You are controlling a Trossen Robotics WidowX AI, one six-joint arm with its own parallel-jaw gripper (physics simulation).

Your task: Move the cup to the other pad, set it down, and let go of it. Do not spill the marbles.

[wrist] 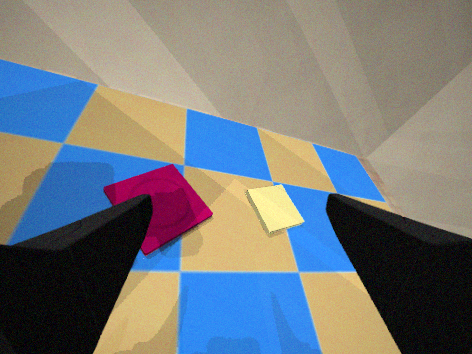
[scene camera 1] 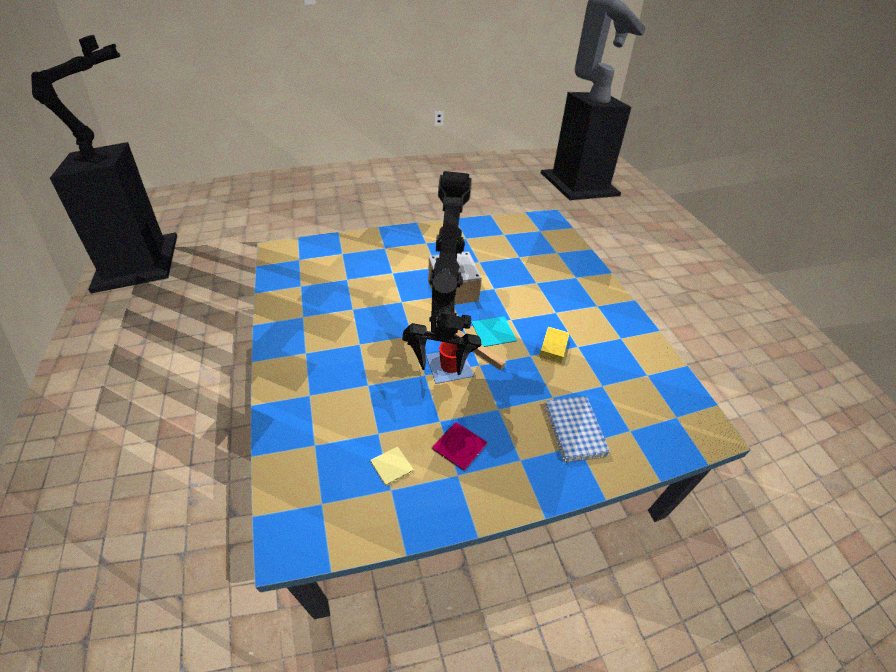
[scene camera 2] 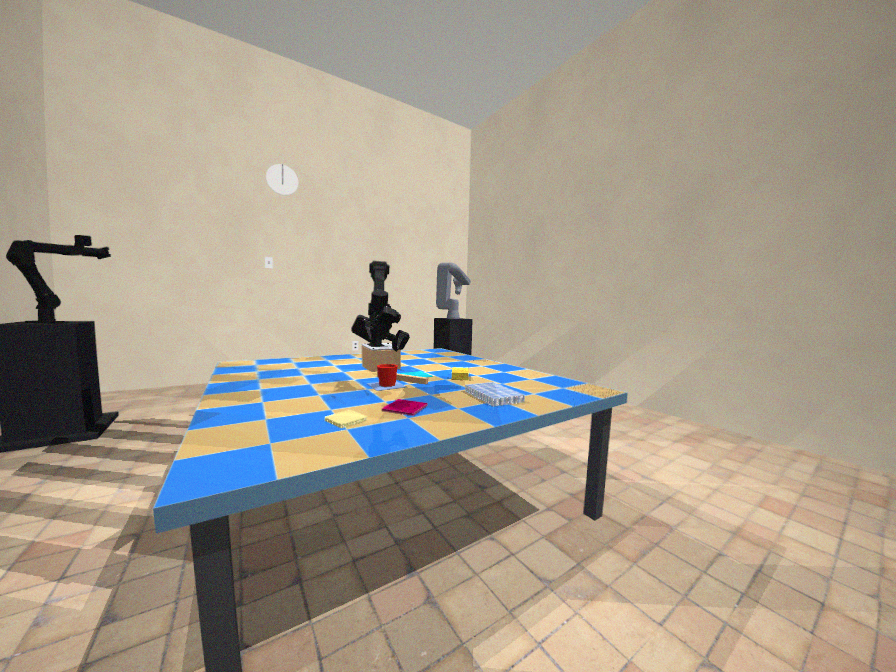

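Pixels of known places: gripper, between the fingertips: (wrist: 240, 202) (scene camera 1: 441, 372) (scene camera 2: 383, 345); arm's base, origin of its link: (scene camera 2: 375, 345).
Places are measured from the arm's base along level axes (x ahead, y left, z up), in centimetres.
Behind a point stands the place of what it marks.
Note:
A red cup (scene camera 1: 449, 358) @(x 37.2, y -11.6, z -3.5 cm) (scene camera 2: 387, 375) @(x 37.2, y -11.2, z -6.0 cm) stands upright on a pale grey-blue pad (scene camera 1: 442, 377) @(x 37.8, y -13.5, z -10.3 cm) (scene camera 2: 398, 386) @(x 38.3, y -7.3, z -10.3 cm). The cup does not show in the wrist view, and the marbles cannot be seen from these angles. A flat magenta pad (scene camera 1: 460, 446) @(x 60.8, y -16.3, z -9.8 cm) (scene camera 2: 404, 407) @(x 61.8, y -17.3, z -9.8 cm) (wrist: 190, 210) @(x 59.2, y -20.0, z -9.8 cm), with a faint ring on it, lies nearer the table's front edge. My gripper (scene camera 1: 442, 370) @(x 49.5, y -18.2, z 6.5 cm) (scene camera 2: 382, 343) @(x 49.5, y -18.2, z 6.5 cm) (wrist: 240, 202) @(x 49.5, y -18.2, z 6.5 cm) is open, with nothing between its fingers. In scene camera 2 it hangs above the cup, apart from it; in scene camera 1 its fingers overlap the cup's surroundings.
A wooden strip (scene camera 1: 492, 357) @(x 36.1, y 2.2, z -8.4 cm) (scene camera 2: 413, 378) @(x 34.8, y 0.9, z -9.0 cm) lies beside the cup. A cyan square (scene camera 1: 495, 331) @(x 24.6, y 8.2, z -10.3 cm), a yellow block (scene camera 1: 555, 342) @(x 36.4, y 22.7, z -7.6 cm) (scene camera 2: 460, 373) @(x 40.2, y 19.8, z -8.0 cm) and a checked blue-white slab (scene camera 1: 576, 428) @(x 65.9, y 13.7, z -8.1 cm) (scene camera 2: 494, 393) @(x 68.9, y 11.2, z -8.1 cm) are to the right. A pale yellow square (scene camera 1: 392, 465) @(x 61.3, y -33.8, z -9.6 cm) (scene camera 2: 345, 418) @(x 62.4, y -34.4, z -9.6 cm) (wrist: 275, 209) @(x 60.4, y -33.5, z -9.6 cm) lies left of the magenta pad. A box (scene camera 1: 468, 290) @(x 9.1, y 4.4, z -5.2 cm) (scene camera 2: 381, 359) @(x 8.8, y -0.9, z -5.4 cm) stands behind.

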